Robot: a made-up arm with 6 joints.
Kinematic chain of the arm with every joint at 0, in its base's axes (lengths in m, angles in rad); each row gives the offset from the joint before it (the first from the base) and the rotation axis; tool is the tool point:
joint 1: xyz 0 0 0.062 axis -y
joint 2: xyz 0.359 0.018 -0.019 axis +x
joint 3: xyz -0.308 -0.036 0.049 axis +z
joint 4: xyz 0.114 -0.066 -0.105 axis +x
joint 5: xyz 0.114 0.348 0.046 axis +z
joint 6: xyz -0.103 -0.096 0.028 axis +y
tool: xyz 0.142 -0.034 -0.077
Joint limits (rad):
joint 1: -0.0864..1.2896
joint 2: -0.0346..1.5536
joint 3: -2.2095..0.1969
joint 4: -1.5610..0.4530
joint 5: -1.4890..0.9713
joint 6: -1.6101..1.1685
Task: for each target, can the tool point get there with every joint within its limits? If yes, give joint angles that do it. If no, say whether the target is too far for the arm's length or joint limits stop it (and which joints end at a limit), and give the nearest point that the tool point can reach.
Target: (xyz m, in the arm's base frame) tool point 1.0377 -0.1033 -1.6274
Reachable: no: too far | nearest point 0.3077 -0.0170 -0.4389 | short by 1.397 m
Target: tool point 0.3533 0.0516 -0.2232
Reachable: yes | joints 0.1661 0.9870 -1.0699 -0.9087 0.1760 -0.3664
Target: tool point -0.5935 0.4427 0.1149
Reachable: no: joint limits stop it (at a limit: joint 1, joint 2, joint 3, joint 5, joint 6) | nearest point -0.2703 0.2831 0.2124 | short by 0.373 m
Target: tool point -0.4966 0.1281 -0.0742
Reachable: no: joint limits stop it (at a limit: joint 1, joint 3, joint 4, joint 5) | nearest point -0.2551 0.1838 -0.1761 | short by 0.268 m
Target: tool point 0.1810 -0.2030 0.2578
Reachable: yes | joints 0.6875 0.1335 -1.1490 0.1578 -0.2595 -0.7152
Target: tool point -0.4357 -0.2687 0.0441
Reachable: no: joint limits stop it (at a limit: joint 2, joint 3, joint 4, joint 5, joint 6) | nearest point -0.2574 -0.3008 0.0514 | short by 0.181 m
